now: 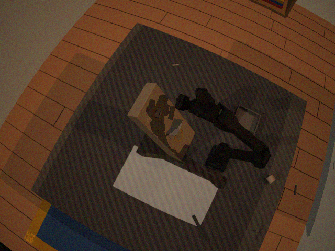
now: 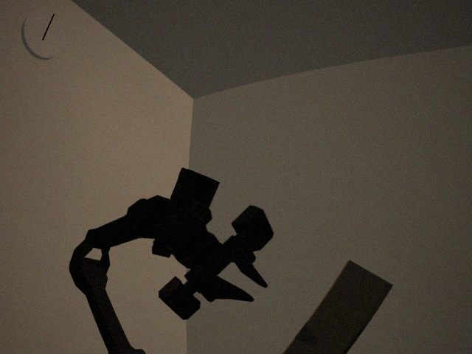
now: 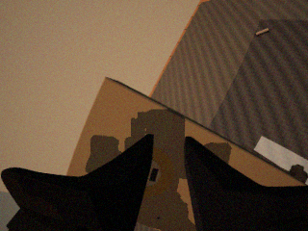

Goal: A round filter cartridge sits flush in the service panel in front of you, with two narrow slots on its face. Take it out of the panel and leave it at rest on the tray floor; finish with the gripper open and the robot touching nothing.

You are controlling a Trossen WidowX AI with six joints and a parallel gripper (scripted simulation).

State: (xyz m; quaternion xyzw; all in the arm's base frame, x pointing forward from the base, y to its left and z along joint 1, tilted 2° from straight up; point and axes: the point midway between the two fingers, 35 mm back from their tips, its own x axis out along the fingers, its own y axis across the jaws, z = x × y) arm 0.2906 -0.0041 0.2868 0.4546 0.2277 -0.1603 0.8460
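Right now the round cartridge is 90 mm to the left of my gripper tip, 60 mm below it and 50 mm ahead of it. The rest, counted from my gripper tip: small peg 320 mm to the right, 320 mm below, 220 mm ahead; grey flap 150 mm below, 70 mm to the left, 40 mm behind; tan service panel 140 mm below, 80 mm to the left, 10 mm ahead.
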